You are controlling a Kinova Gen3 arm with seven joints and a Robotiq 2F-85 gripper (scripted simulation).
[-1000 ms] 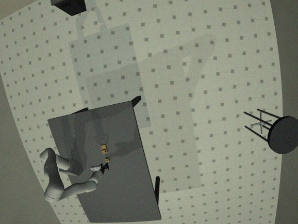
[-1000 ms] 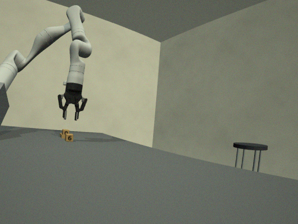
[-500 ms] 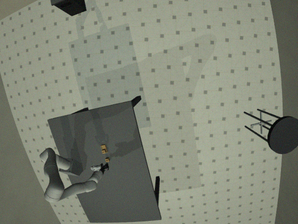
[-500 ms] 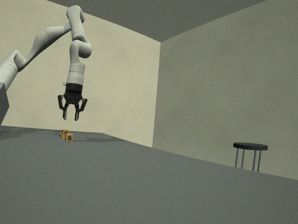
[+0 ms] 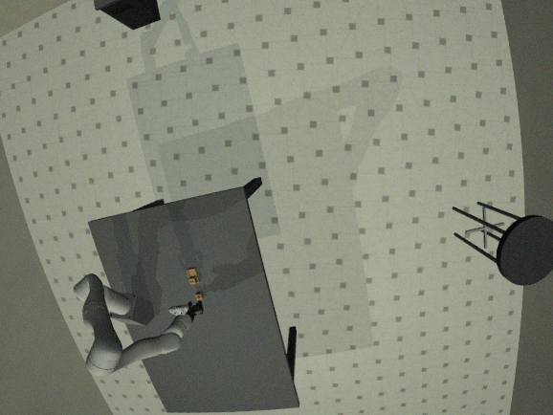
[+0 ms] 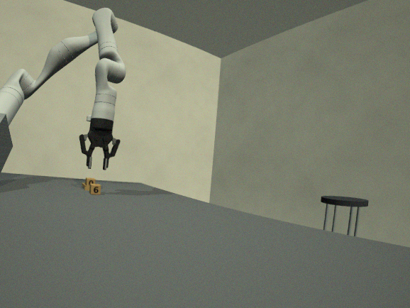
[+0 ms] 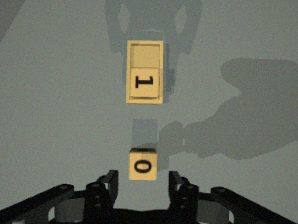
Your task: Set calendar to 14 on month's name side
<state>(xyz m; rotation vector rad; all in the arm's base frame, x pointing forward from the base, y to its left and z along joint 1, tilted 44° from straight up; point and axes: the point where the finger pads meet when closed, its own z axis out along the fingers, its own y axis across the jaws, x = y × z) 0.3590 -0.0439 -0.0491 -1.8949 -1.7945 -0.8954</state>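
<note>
Now: the number cube 80 mm below my hand. The rest, counted from my hand: wooden tray (110 mm to the left, 90 mm below).
</note>
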